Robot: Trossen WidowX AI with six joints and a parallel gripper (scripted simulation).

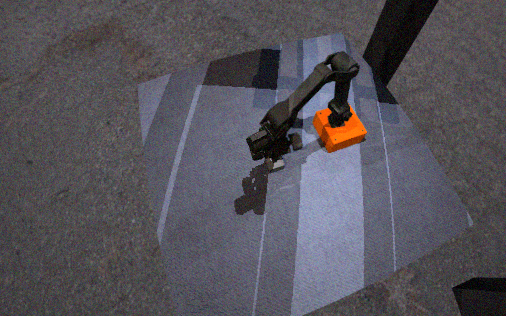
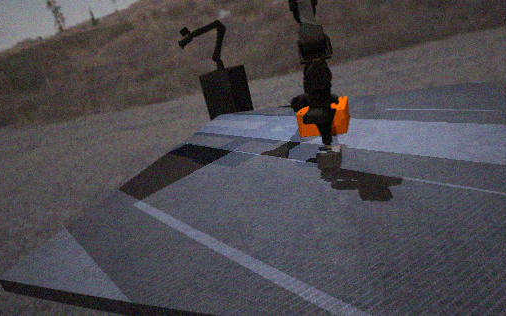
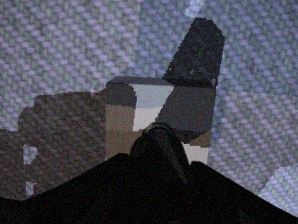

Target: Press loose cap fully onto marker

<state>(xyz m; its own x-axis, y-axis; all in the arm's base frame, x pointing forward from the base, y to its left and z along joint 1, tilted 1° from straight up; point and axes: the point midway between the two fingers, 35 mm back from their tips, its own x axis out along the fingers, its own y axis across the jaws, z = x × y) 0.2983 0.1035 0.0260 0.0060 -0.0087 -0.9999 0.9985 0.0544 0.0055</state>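
The light marker lies 1 cm below my gripper tip. The rest, counted from my gripper tip: dark cap (1 cm above).
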